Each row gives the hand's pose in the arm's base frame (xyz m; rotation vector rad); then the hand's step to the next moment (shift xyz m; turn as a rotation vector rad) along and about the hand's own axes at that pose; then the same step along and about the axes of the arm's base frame.
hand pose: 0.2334 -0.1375 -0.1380 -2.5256 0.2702 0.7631
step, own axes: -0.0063 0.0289 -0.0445 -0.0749 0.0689 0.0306
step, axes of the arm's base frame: 0.0064 -0.0470 0.0245 -0.0980 -0.0405 -0.0071
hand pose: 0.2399 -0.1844 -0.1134 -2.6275 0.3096 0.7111
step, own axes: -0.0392 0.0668 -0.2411 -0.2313 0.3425 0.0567
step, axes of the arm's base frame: 0.0507 -0.1597 0.1899 -0.3264 -0.2577 -0.0333
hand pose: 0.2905 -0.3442 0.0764 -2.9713 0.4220 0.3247
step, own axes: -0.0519 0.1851 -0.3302 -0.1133 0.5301 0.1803
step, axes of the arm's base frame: -0.0379 -0.2127 0.3151 -0.2936 -0.4487 -0.1971
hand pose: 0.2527 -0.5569 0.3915 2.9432 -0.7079 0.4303
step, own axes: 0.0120 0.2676 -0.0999 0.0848 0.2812 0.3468
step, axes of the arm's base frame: -0.1371 -0.2286 0.1033 0.0310 -0.3374 -0.3029
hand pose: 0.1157 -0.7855 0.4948 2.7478 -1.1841 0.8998
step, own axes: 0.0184 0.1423 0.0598 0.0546 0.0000 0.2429
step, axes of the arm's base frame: -0.0556 -0.1275 -0.0693 0.1513 -0.0928 -0.1746
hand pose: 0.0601 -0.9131 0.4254 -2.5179 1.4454 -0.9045
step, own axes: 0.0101 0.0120 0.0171 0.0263 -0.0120 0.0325
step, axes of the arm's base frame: 0.0039 -0.0182 -0.0139 0.0364 -0.0214 -0.0106
